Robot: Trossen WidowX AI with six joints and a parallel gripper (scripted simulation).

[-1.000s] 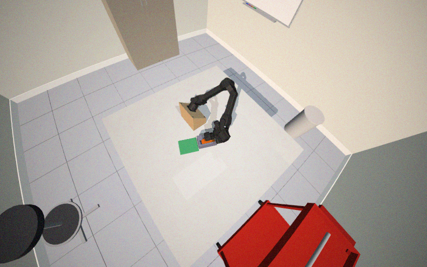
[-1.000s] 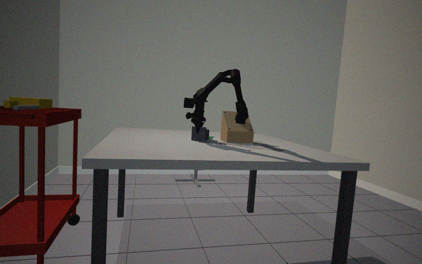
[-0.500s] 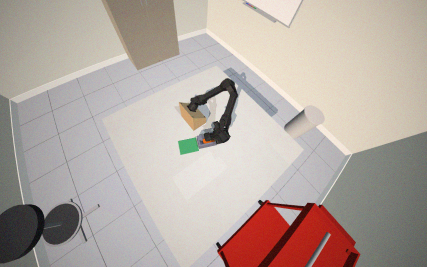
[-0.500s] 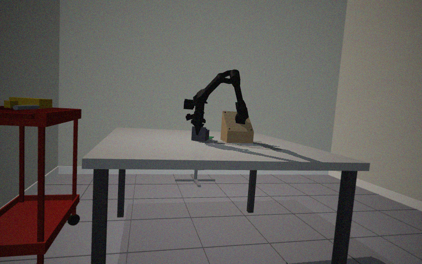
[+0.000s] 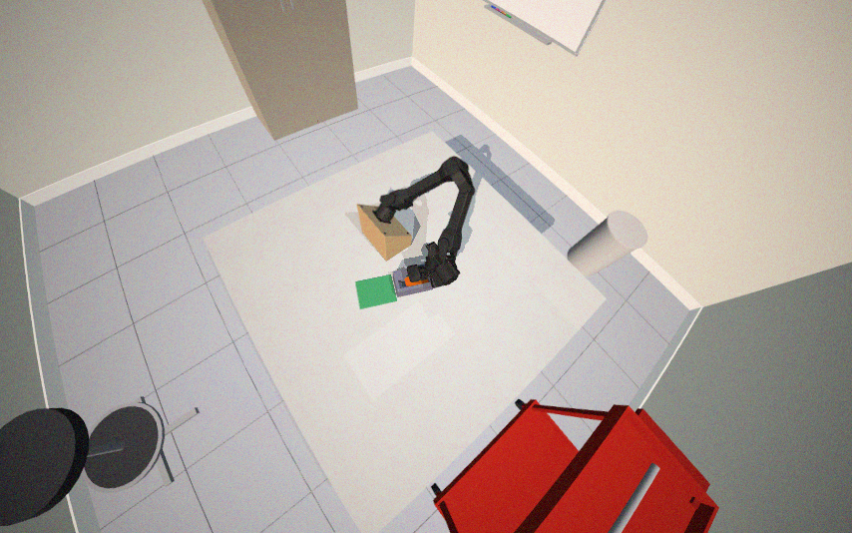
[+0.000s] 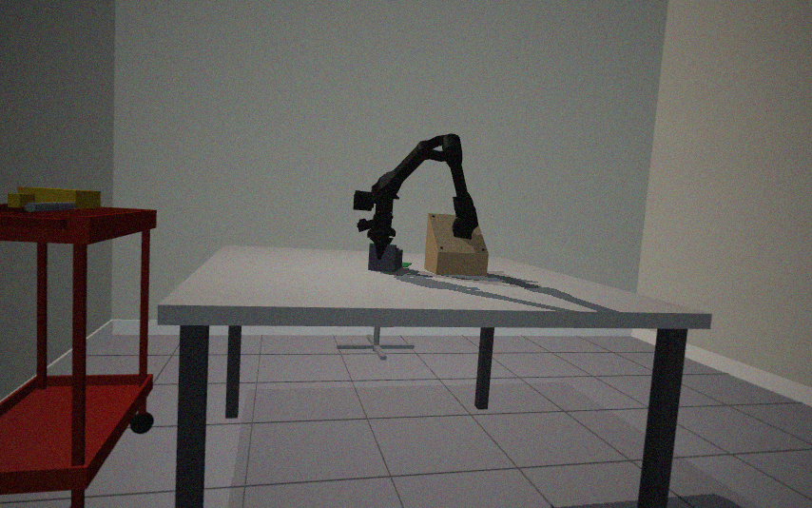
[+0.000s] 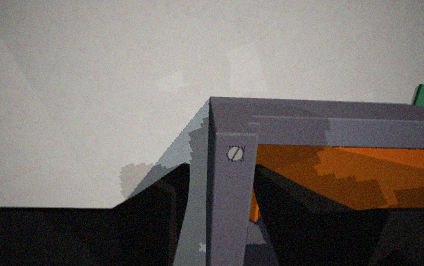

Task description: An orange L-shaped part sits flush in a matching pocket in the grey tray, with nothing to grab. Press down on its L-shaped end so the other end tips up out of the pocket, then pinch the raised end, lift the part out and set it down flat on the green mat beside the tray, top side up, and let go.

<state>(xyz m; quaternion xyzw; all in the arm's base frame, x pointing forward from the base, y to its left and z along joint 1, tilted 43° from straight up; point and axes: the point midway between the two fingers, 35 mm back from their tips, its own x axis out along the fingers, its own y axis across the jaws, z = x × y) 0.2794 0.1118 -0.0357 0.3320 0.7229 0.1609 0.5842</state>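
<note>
Now: gripper tip 4 cm to the left of the orange L-shaped part and 2 cm past it. Also, from my gripper tip: green mat: 21 cm to the right, 7 cm behind, 5 cm below.
</note>
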